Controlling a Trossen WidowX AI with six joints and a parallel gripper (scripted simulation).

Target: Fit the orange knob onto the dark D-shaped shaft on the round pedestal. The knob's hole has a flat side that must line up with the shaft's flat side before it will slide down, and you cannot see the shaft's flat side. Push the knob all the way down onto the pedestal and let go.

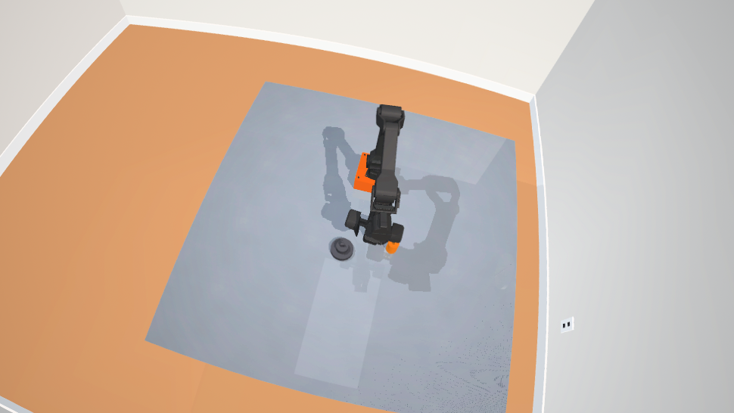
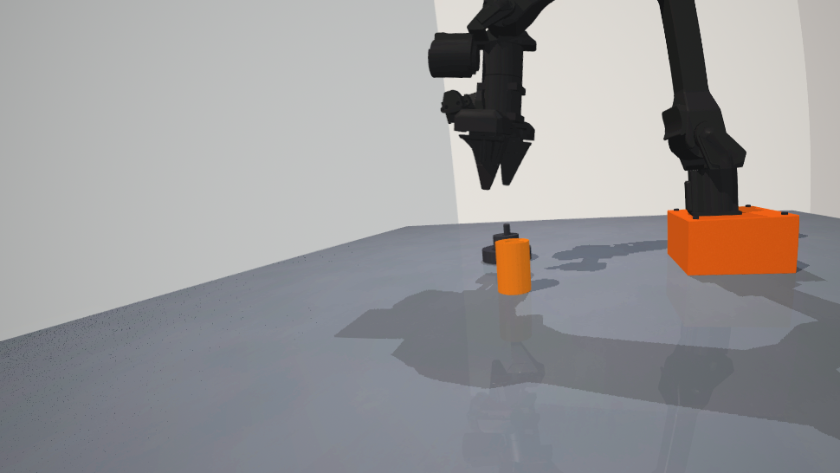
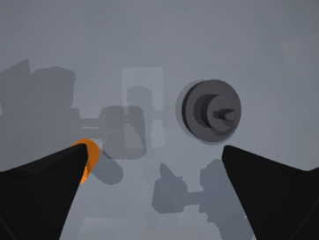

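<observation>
The orange knob lies 50 mm behind my gripper tip, 80 mm to the left of it and 90 mm below it. The rest, counted from my gripper tip: round dark pedestal: 30 mm ahead, 90 mm to the right, 90 mm below.
</observation>
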